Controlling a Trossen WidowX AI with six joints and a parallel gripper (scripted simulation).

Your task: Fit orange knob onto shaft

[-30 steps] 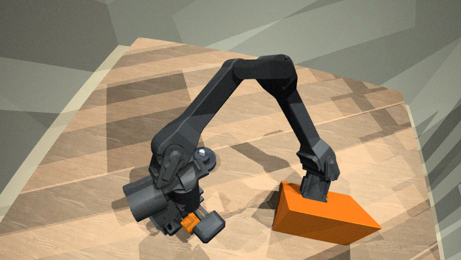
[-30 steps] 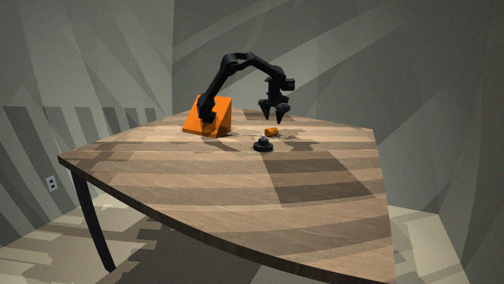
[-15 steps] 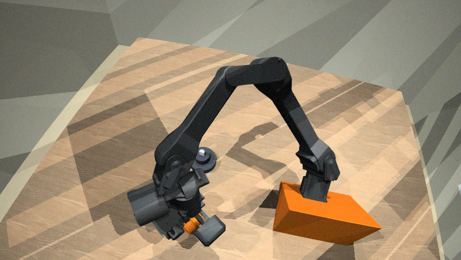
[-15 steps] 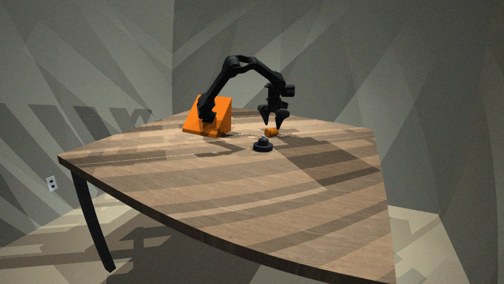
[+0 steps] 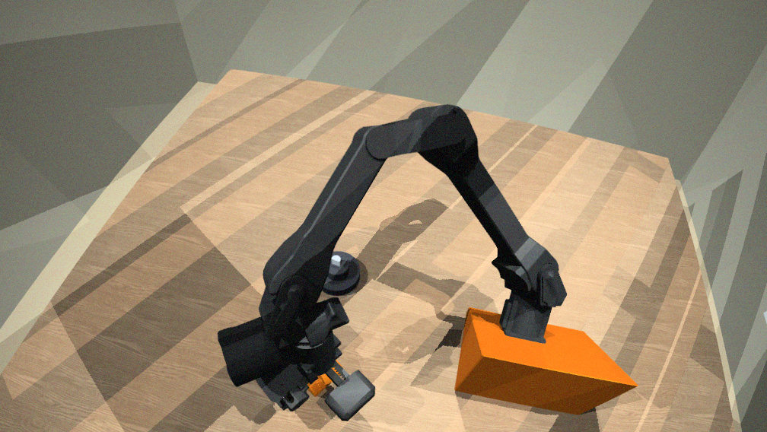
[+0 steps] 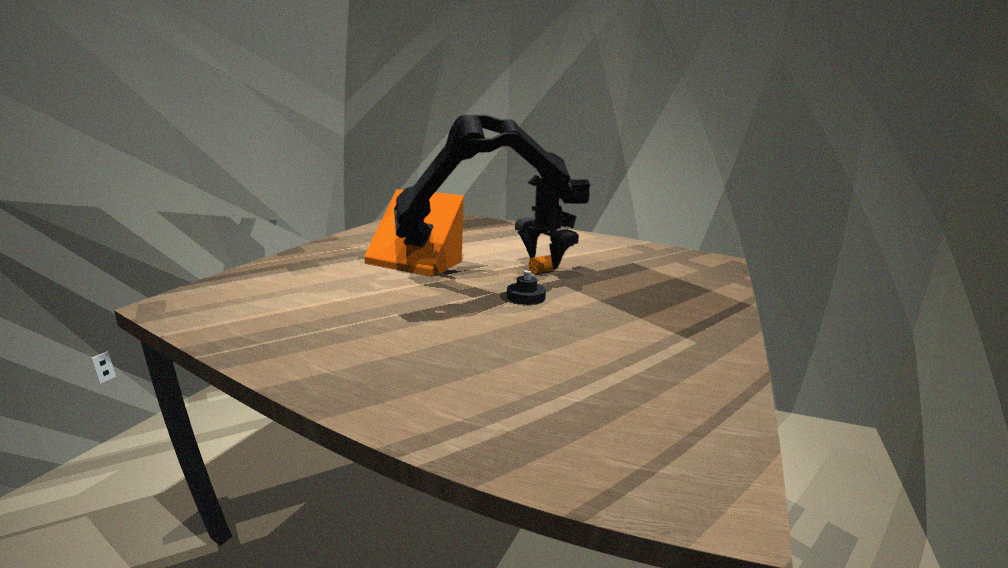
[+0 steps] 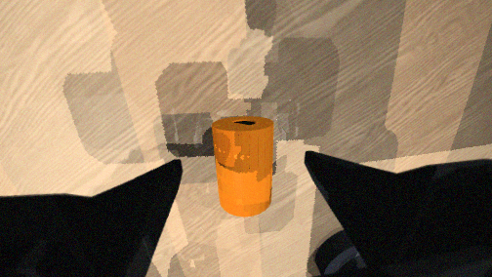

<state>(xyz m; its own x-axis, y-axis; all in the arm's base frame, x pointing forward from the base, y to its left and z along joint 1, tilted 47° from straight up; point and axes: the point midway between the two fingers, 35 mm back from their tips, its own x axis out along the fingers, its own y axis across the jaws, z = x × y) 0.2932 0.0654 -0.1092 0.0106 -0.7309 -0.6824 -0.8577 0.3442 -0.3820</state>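
Now: gripper tip 1 cm to the left of the orange knob and 1 cm past it. Round my gripper tip: round pedestal: 19 cm to the right, 3 cm ahead, 1 cm above.
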